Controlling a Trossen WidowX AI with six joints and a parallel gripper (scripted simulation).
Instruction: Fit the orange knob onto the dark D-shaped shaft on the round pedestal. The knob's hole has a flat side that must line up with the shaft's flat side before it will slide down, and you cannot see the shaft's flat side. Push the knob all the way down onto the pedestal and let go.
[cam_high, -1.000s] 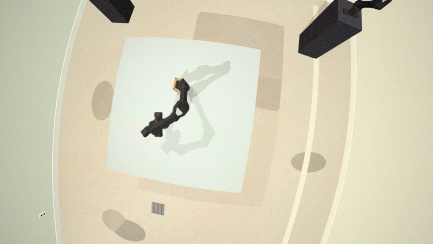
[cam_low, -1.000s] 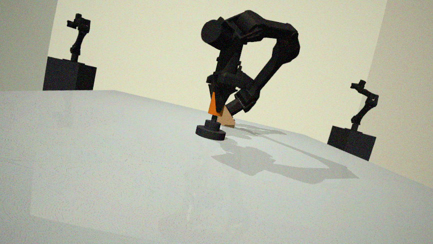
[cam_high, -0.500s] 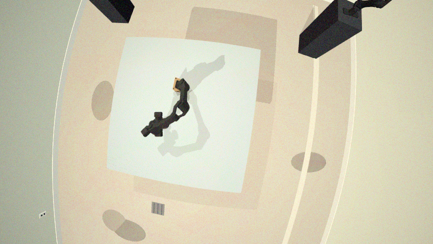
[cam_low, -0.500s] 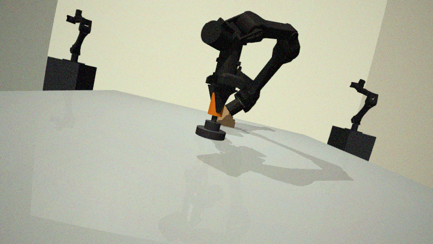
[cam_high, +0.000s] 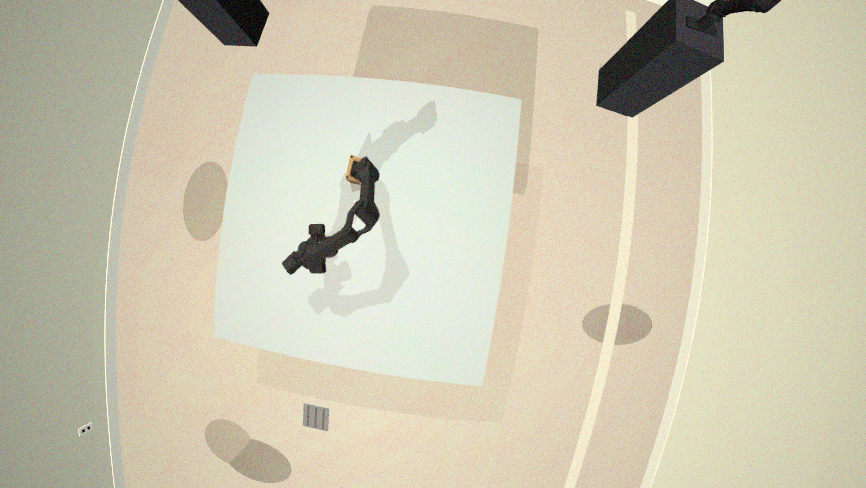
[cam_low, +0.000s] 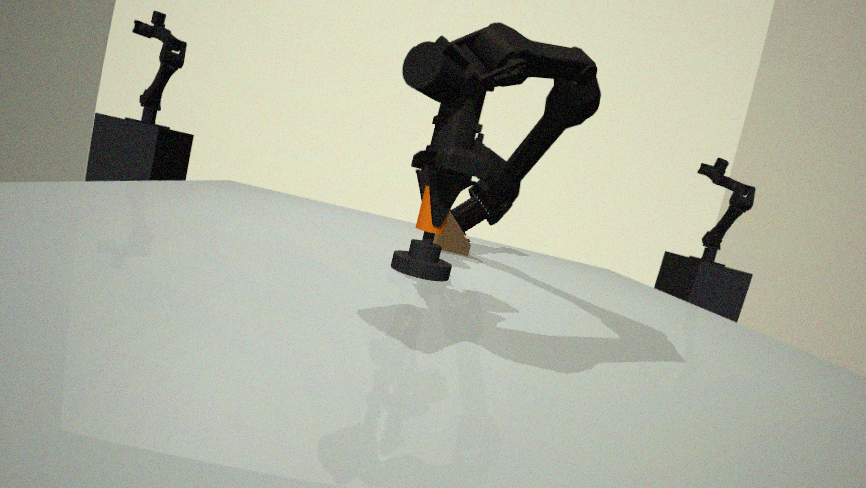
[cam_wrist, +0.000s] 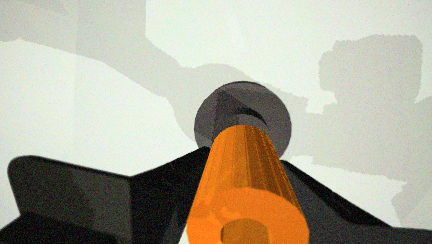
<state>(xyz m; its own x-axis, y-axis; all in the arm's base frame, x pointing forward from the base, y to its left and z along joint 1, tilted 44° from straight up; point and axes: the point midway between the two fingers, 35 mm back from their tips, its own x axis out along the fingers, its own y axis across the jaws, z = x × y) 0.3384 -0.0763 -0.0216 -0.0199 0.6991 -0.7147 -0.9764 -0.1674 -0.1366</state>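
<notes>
Now: gripper tip 2 cm below the orange knob. Round my gripper tip: dark round pedestal 4 cm below.
</notes>
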